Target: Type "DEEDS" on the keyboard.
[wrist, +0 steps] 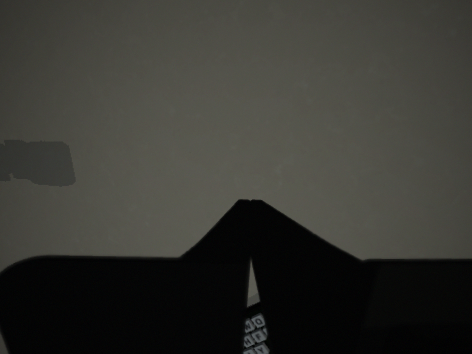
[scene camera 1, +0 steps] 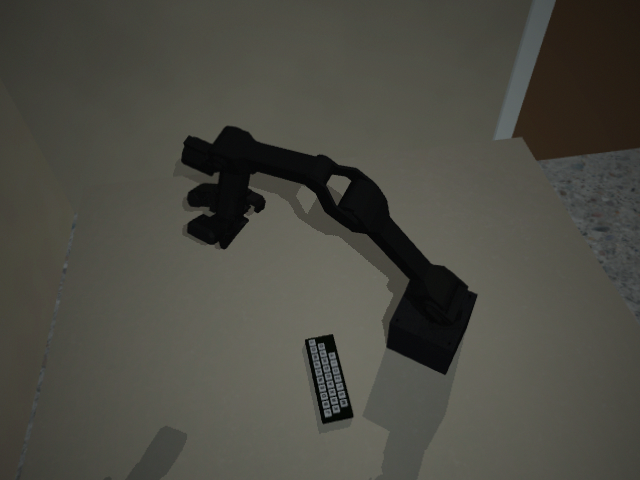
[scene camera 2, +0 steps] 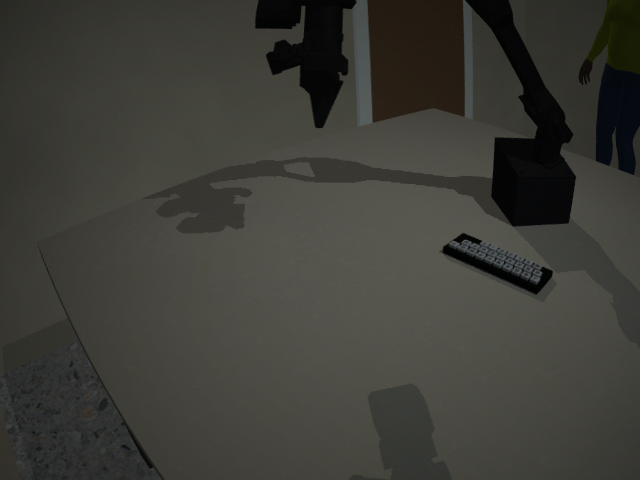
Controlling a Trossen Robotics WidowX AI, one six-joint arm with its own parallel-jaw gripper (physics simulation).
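Where they show: gripper, fingertip midpoint: (wrist: 248,211) (scene camera 1: 223,248) (scene camera 2: 319,128); arm's base, link origin: (scene camera 1: 443,314) (scene camera 2: 545,157).
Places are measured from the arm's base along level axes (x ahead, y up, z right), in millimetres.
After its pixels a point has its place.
Observation:
A small black keyboard (scene camera 1: 329,378) @[x 236, y -100, z -97 mm] (scene camera 2: 497,262) @[x 257, y -99, z -99 mm] with several rows of pale keys lies flat on the table (scene camera 1: 248,330) @[x 423, y -117, z 27 mm] (scene camera 2: 289,320) @[x 578, y -117, z -17 mm]. In the wrist view a few keys of the keyboard (wrist: 256,336) @[x 252, y -99, z -42 mm] show through the narrow gap between the fingers at the bottom; the rest is hidden behind them. My gripper (scene camera 1: 224,244) @[x 456, y 98, z 93 mm] (scene camera 2: 320,125) @[x 456, y 98, z 93 mm] (wrist: 248,211) @[x 456, y 98, z 93 mm] is shut and empty, with its fingertips together and pointing down. It hangs high above the table, well apart from the keyboard: up and to the left of it in both scene views.
The arm's black base (scene camera 1: 423,335) @[x 45, y -14, z -43 mm] (scene camera 2: 540,198) @[x 62, y -60, z -39 mm] stands near the keyboard, to its right in scene camera 1. The arm arches from it to the gripper. Shadows of the arm fall across the table. A brown door (scene camera 1: 594,77) (scene camera 2: 416,56) and a person in a yellow-green top (scene camera 2: 624,41) are beyond the table.

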